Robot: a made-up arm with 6 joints.
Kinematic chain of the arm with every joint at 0, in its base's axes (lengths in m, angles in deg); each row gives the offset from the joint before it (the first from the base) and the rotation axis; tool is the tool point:
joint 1: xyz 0 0 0.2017 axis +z
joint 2: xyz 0 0.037 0 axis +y
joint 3: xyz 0 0 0.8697 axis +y
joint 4: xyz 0 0 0.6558 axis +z
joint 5: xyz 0 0 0 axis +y
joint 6: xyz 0 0 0.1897 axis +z
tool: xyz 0 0 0
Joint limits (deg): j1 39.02..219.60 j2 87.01..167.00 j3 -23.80..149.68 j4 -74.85..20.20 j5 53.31..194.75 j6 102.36..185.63
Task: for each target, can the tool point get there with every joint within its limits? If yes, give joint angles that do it. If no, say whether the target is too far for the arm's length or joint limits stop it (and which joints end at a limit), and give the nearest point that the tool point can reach.
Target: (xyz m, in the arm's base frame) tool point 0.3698 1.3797 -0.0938
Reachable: yes | joints 74.24 93.63 2.94 -5.94 112.19 114.04
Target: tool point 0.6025 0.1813 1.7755
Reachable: no: joint limits stop it (at a limit: joint 1, joint 2, joint 3, joint 5) | nearest point 0.9680 0.8207 0.5024 | short by 1.471 m
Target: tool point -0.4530 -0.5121 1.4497
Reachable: no: joint limits stop it (at a limit: joint 1, joint 2, joint 3, joint 5) | nearest point -0.9519 -0.8392 0.5030 | short by 1.119 m
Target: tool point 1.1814 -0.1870 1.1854
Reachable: no: joint limits stop it (at a limit: joint 1, joint 2, joint 3, joint 4) | nearest point 1.1746 0.7838 0.4677 | short by 1.207 m
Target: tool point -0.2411 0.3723 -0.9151
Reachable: yes | joints 118.82 139.93 53.93 -41.45 177.60 122.17
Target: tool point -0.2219 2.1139 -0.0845
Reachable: no: too far | nearest point -0.1712 1.6308 -0.0191 | short by 0.490 m
